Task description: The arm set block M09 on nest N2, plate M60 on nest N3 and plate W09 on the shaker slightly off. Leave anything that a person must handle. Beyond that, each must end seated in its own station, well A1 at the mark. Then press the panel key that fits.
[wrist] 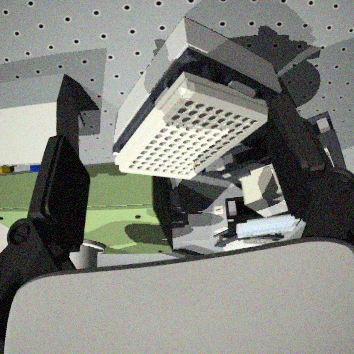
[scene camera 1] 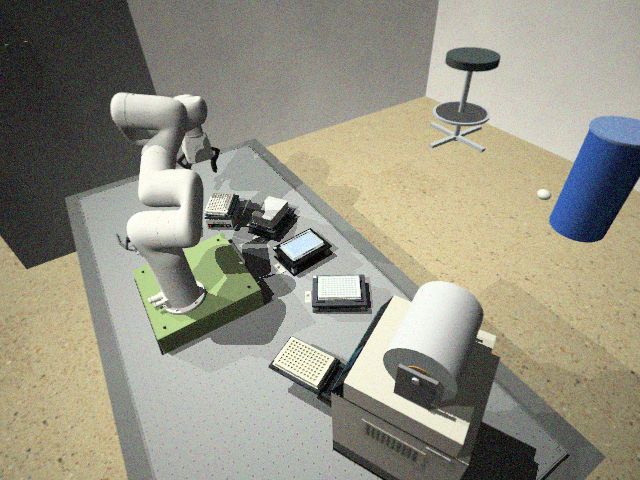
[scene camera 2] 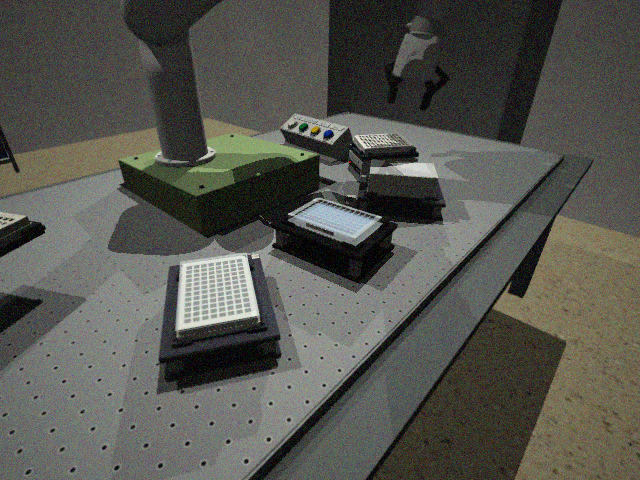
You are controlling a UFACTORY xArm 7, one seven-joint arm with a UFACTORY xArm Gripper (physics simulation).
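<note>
My gripper point(scene camera 1: 200, 166) point(scene camera 2: 408, 104) point(wrist: 169, 136) is open and empty, above the far end of the table. The shaker point(scene camera 1: 217, 222) point(scene camera 2: 358, 166) point(wrist: 227, 50) bears a cream well plate point(scene camera 1: 222, 203) point(scene camera 2: 383, 141) point(wrist: 187, 140), which looks shifted on it in the wrist view. Beside it a plain white block point(scene camera 1: 277, 206) point(scene camera 2: 403, 180) point(wrist: 261, 189) sits on a dark nest point(scene camera 2: 416, 209). A blue-topped plate point(scene camera 1: 303, 244) point(scene camera 2: 336, 219) point(wrist: 267, 226) looks slightly askew on its nest point(scene camera 2: 361, 253). A white plate point(scene camera 1: 338, 286) point(scene camera 2: 217, 291) lies on another nest point(scene camera 2: 222, 348). Nest labels and A1 marks are unreadable.
The key panel point(scene camera 2: 310, 140) point(wrist: 27, 130) has white, green, yellow and blue keys. The green base point(scene camera 1: 222, 310) point(scene camera 2: 248, 180) point(wrist: 115, 192) carries the arm. A large cream machine point(scene camera 1: 392, 413) stands at the near end, beside another cream plate point(scene camera 1: 305, 361) point(scene camera 2: 11, 222).
</note>
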